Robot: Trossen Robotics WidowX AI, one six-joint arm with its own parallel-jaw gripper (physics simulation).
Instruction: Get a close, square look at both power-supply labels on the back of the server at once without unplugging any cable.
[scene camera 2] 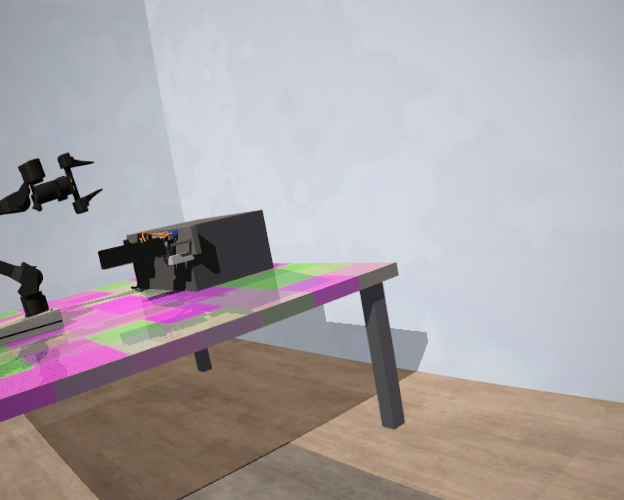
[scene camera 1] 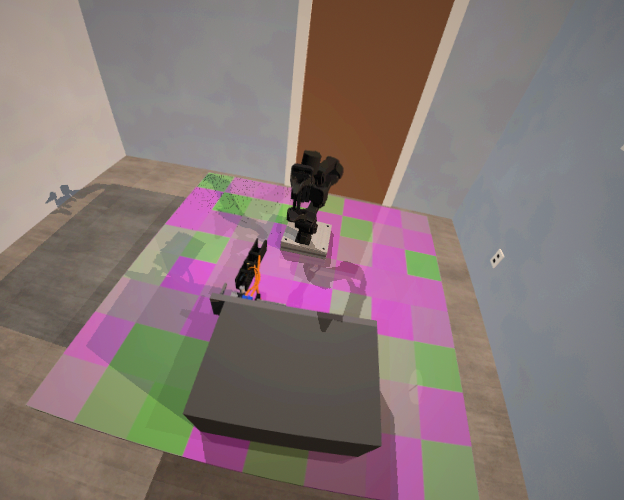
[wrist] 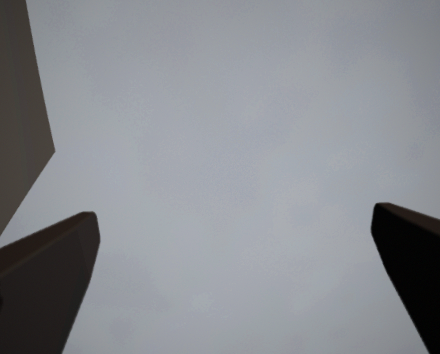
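Where they show: gripper, fingertip midpoint: [scene camera 2: 98,175] [scene camera 1: 293,208] [wrist: 236,222]; arm's base, link origin: [scene camera 2: 36,313] [scene camera 1: 303,239].
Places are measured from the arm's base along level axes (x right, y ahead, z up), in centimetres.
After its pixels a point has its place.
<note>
A dark grey server [scene camera 1: 291,375] @[y 64.3, x -8.5, z 15.8 cm] [scene camera 2: 234,244] @[y 64.1, x 13.6, z 6.6 cm] lies on the table. Its back faces the arm. A black cable-management bar [scene camera 1: 251,263] @[y 32.7, x 12.1, z 15.6 cm] [scene camera 2: 130,253] @[y 27.8, x 14.9, z 11.7 cm] sticks out from one side of the back, with orange cables [scene camera 1: 256,277] @[y 35.7, x 9.5, z 13.0 cm] [scene camera 2: 156,235] @[y 40.0, x 8.0, z 14.9 cm] along it and a blue plug [scene camera 2: 175,232] @[y 45.5, x 10.6, z 14.6 cm] at its server end. The power-supply labels cannot be made out in the scene views and do not show in the wrist view. My gripper [scene camera 2: 97,176] @[y 27.5, x 1.2, z 36.9 cm] [wrist: 236,222] @[y 27.5, x 1.2, z 36.9 cm] is open and empty, raised above the table behind the server, well apart from it. The wrist view faces a pale wall between the fingers.
The arm stands on a pale base plate [scene camera 1: 321,240] @[y -2.3, x -7.9, z -0.6 cm] [scene camera 2: 49,320] @[y 1.4, x 9.0, z -1.8 cm] on the pink and green table [scene camera 1: 427,302] @[y 16.1, x -56.7, z -4.8 cm] [scene camera 2: 291,309] @[y 46.3, x 64.2, z -7.1 cm]. A brown door [scene camera 1: 380,78] is behind the arm. A wall outlet [scene camera 1: 497,258] is at the right. A brownish surface [wrist: 17,110] @[y 66.1, x 3.2, z 15.8 cm] fills the wrist view's left edge.
</note>
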